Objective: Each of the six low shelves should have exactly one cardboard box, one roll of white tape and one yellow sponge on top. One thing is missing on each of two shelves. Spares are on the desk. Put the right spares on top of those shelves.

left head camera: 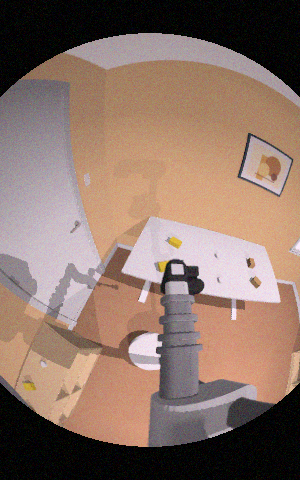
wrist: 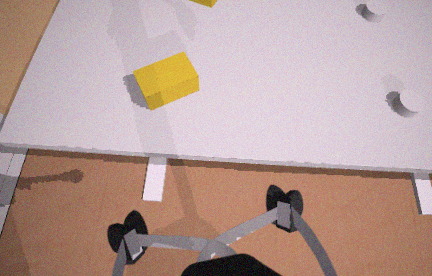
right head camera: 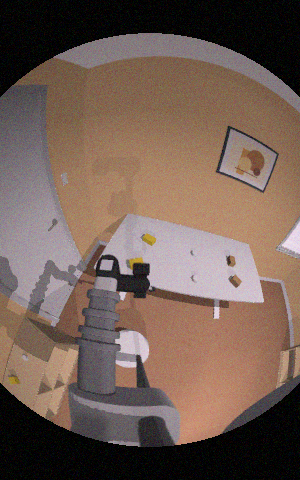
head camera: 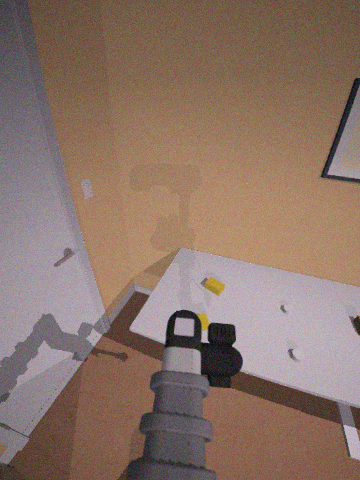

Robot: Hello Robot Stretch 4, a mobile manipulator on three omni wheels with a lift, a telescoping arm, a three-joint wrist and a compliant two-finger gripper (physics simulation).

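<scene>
My gripper [wrist: 206, 214] is open and empty, over the floor in front of the white desk [head camera: 250, 325] [left head camera: 195, 260] [right head camera: 170, 260] [wrist: 275, 100]. In the head views the arm hides its fingers. The near yellow sponge [head camera: 203, 321] [left head camera: 162, 266] [right head camera: 135, 262] [wrist: 167, 80] lies on the desk beyond the fingers, partly covered by the wrist in the head camera view. The far yellow sponge [head camera: 214, 286] [left head camera: 174, 242] [right head camera: 148, 239] lies behind it. Two white tape rolls, one farther [left head camera: 216, 255] and one nearer [left head camera: 219, 280], and two brown boxes, one farther [right head camera: 231, 260] and one nearer [right head camera: 235, 281], lie to the right.
A low shelf [left head camera: 47, 375] at lower left bears a tape roll [left head camera: 43, 363] and a yellow sponge [left head camera: 29, 386]; its far part is cut off. Another shelf shows partly at the right edge of the right head view. A grey door [head camera: 30, 200] stands left of the desk.
</scene>
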